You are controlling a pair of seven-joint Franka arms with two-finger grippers.
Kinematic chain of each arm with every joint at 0, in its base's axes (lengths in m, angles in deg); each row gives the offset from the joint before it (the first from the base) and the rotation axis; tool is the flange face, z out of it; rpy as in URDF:
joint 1: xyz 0 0 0.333 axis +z
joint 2: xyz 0 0 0 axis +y
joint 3: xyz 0 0 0.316 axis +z
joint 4: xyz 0.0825 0 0 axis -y
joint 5: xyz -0.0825 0 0.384 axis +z
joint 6: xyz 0 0 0 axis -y
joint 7: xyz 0.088 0 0 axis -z
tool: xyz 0 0 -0.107 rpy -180 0 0
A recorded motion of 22 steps. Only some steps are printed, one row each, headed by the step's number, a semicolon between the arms.
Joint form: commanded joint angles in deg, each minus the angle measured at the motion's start. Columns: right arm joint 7, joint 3, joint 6, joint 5, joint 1, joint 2, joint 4; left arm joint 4, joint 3, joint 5, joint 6, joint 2, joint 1, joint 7.
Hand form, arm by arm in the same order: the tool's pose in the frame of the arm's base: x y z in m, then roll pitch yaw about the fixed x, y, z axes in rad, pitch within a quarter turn. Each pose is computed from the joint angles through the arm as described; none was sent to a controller.
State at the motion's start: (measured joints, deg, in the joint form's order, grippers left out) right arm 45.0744 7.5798 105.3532 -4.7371 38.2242 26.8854 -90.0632; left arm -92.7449 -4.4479 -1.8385 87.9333 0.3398 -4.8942 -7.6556
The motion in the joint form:
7: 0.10 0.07 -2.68 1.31 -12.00 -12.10 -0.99; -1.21 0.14 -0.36 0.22 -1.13 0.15 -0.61
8: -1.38 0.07 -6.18 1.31 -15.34 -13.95 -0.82; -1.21 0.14 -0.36 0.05 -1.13 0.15 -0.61
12: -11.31 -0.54 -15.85 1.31 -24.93 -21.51 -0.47; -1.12 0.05 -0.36 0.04 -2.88 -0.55 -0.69
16: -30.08 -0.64 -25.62 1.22 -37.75 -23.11 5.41; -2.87 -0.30 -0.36 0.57 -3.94 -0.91 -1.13
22: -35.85 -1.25 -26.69 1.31 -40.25 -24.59 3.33; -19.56 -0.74 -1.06 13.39 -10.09 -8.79 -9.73
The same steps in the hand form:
7: 0.5336 0.3426 0.4816 3.0874 0.0206 -0.1866; 0.5369 -0.0901 0.5971 3.1172 0.0919 -0.0144
8: 0.5425 0.3055 0.4983 3.0664 0.0376 -0.2214; 0.5366 -0.0900 0.5968 3.1176 0.0949 -0.0144
12: 0.5448 0.1918 0.5668 3.0397 0.0655 -0.2348; 0.5271 -0.0967 0.6140 3.1155 0.0631 -0.0270
16: 0.5520 0.0619 0.6172 3.0502 0.1319 -0.1444; 0.5205 -0.1026 0.6103 3.1182 0.0658 -0.0311
22: 0.5440 0.0323 0.6137 3.0569 0.1690 -0.0992; 0.4769 -0.1705 0.5463 3.1157 0.0314 -0.0144

